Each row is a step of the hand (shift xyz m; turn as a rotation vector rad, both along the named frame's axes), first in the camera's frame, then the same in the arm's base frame.
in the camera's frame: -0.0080 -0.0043 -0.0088 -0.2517 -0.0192 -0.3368
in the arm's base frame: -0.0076 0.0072 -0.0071 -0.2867 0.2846 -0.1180
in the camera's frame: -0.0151 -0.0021 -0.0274 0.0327 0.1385 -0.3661
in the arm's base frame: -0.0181 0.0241 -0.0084 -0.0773 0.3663 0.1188
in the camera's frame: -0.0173 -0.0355 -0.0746 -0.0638 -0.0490 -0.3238
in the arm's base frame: -0.0177 0.0700 -0.0437 -0.0999 0.3064 -0.0865
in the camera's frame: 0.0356 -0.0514 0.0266 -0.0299 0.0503 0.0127
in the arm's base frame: 0.0542 -0.0198 -0.0359 -0.0417 -0.0178 0.0391
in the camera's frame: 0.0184 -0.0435 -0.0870 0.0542 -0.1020 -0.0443
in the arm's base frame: 0.0160 0.0888 -0.0408 0.0754 0.0532 -0.0824
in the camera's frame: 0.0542 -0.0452 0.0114 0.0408 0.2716 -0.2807
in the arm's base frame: 0.0669 -0.0014 -0.0251 -0.0975 0.2843 0.2527
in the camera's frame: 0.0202 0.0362 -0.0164 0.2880 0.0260 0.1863
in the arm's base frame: 0.0044 0.0200 0.0396 0.2923 -0.1300 0.1265
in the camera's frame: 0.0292 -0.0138 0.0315 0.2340 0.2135 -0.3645
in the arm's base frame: 0.0371 -0.0256 -0.0020 0.0865 0.4021 0.2531
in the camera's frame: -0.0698 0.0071 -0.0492 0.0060 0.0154 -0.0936
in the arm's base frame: -0.0758 0.0355 -0.0182 -0.0156 0.0932 0.0107
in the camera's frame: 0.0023 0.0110 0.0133 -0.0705 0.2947 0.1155
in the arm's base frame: 0.0009 -0.0126 0.0120 -0.1399 -0.1255 0.2643
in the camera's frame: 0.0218 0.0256 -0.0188 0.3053 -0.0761 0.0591
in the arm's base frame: 0.0089 0.0226 0.0299 0.3190 -0.0021 0.0273
